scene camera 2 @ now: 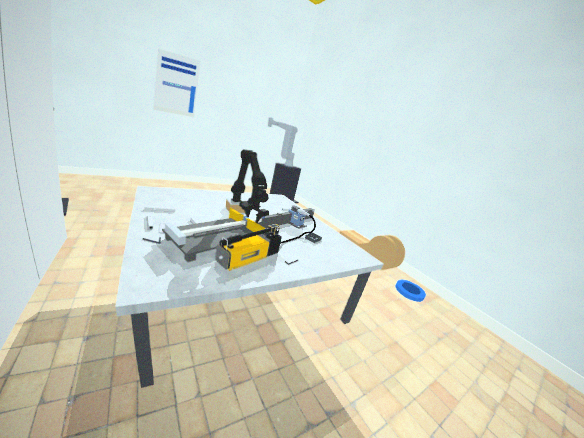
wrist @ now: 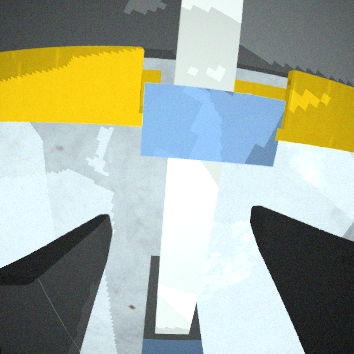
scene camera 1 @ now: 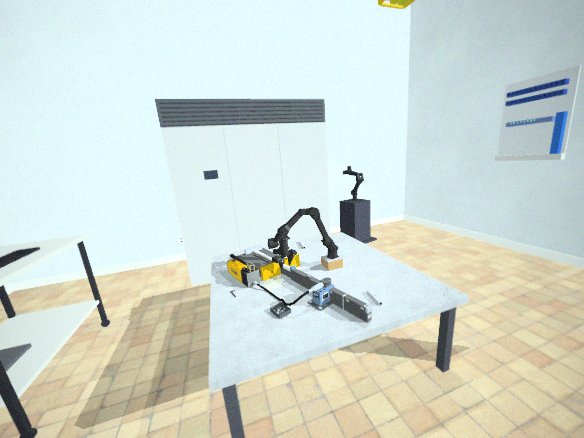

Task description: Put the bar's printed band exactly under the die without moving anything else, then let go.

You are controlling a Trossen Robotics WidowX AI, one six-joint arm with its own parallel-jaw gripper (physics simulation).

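Seen in the pictures: gripper, fingertip midpoint: (wrist: pixel 180 219) (scene camera 1: pixel 285 267); arm's base, link origin: (scene camera 2: pixel 236 200) (scene camera 1: pixel 333 256).
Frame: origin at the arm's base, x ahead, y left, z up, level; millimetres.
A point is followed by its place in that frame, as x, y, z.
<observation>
The white bar (scene camera 2: pixel 210 228) @(386, -361, -3) (wrist: pixel 187 240) @(339, -82, 2) runs through a blue block (wrist: pixel 212 125) @(347, -131, 25) in a gap of the yellow wall (wrist: pixel 70 90) @(381, -132, 25) (scene camera 1: pixel 270 271) @(442, -118, -22). Its near end lies over a dark rail (scene camera 1: pixel 350 301) @(278, 470, -1) (wrist: pixel 150 320) @(343, -12, -5), close to a second blue block (wrist: pixel 172 346) @(330, -14, 12). My gripper (scene camera 1: pixel 286 260) @(341, -85, -11) (scene camera 2: pixel 254 216) @(341, -85, -11) (wrist: pixel 180 219) @(341, -85, -11) is open and empty, with one finger on each side of the bar in the wrist view. How high the fingertips are above the table cannot be told. A blue device (scene camera 1: pixel 321 296) @(362, 346, -5) (scene camera 2: pixel 297 217) @(355, 285, -6) stands at the rail. I cannot make out the printed band or the die.
A yellow housing (scene camera 1: pixel 236 272) @(640, -242, -16) (scene camera 2: pixel 249 254) @(646, -289, -18) stands beside the dark bed at the wall's far side. A black cable runs past a small dark box (scene camera 1: pixel 280 310) @(555, 243, -66) (scene camera 2: pixel 313 238) @(551, 265, -69) to the blue device. A hex key (scene camera 1: pixel 233 293) @(716, -73, -64) (scene camera 2: pixel 291 262) @(721, -86, -63) lies on the table (scene camera 1: pixel 240 350) @(816, 384, -68).
</observation>
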